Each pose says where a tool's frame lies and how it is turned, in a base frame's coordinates. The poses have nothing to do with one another.
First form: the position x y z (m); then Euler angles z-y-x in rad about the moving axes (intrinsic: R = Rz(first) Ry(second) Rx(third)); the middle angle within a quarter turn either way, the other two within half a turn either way.
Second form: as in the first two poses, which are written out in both.
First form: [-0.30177, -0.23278, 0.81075, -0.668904, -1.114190, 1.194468]
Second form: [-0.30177, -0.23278, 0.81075, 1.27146, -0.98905, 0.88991]
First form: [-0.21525, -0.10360, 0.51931, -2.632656, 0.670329, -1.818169]
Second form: [-0.21525, -0.10360, 0.51931, 1.81423, 0.65009, -2.60537]
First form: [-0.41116, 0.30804, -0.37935, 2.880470, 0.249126, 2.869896]
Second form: [-0.41116, 0.30804, -0.37935, -2.93265, 0.30338, -2.94675]
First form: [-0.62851, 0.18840, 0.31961, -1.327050, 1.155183, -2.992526]
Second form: [-0.62851, 0.18840, 0.31961, -1.98273, -0.07429, 1.47293]
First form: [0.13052, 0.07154, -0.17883, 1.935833, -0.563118, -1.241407]
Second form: [0.13052, 0.07154, -0.17883, 1.06946, -0.96536, 2.12987]
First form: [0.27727, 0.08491, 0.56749, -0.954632, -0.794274, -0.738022]
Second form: [0.27727, 0.08491, 0.56749, -1.00673, 0.24660, -1.13996]
